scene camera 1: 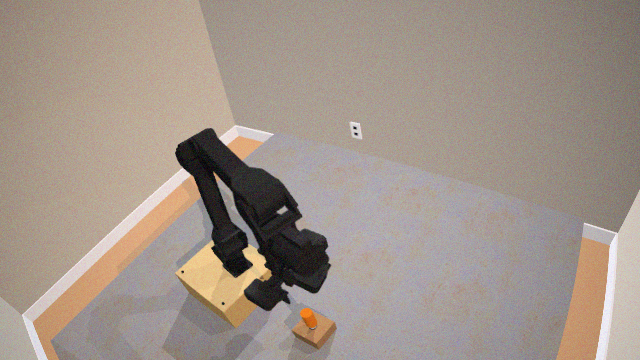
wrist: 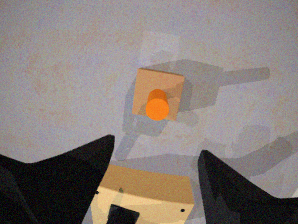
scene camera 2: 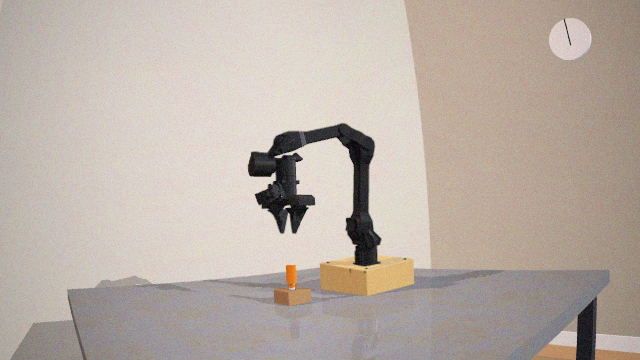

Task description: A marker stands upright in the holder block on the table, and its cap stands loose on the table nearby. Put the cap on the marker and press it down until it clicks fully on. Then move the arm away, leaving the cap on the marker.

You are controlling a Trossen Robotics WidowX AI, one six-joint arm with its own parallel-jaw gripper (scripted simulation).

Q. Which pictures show the gripper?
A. Scene camera 1, the wrist view and scene camera 2: all of them.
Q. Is the gripper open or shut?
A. Open.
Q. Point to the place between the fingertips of the gripper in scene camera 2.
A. At 288,233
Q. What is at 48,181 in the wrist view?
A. The gripper.
